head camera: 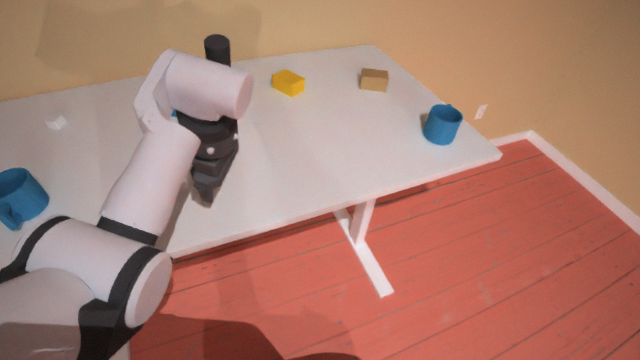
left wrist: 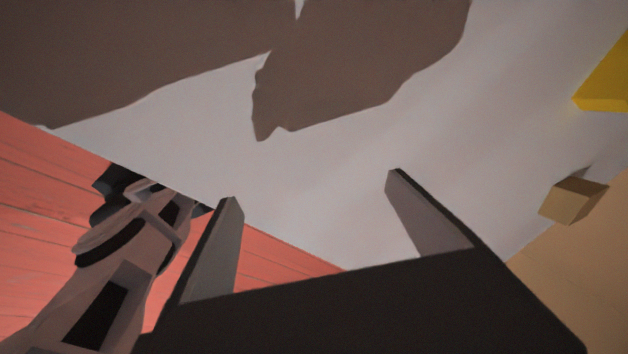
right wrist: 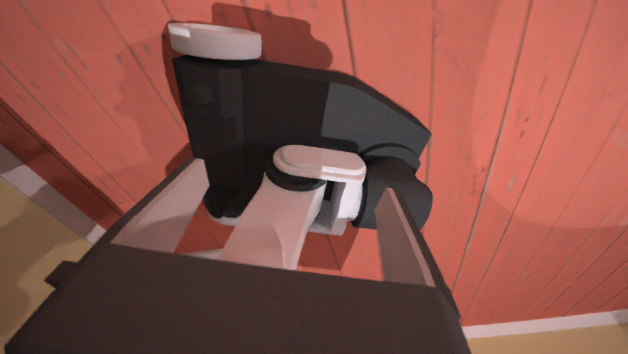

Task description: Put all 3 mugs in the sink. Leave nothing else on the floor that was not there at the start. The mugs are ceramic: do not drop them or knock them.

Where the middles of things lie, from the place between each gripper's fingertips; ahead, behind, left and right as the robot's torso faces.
Right now the brown block [left wrist: 572, 199] is 107 cm ahead of my right hand, 40 cm above it and 7 cm to the left of it.
Right now the brown block is 55 cm ahead of my left hand, 38 cm to the right of it and 5 cm below it.
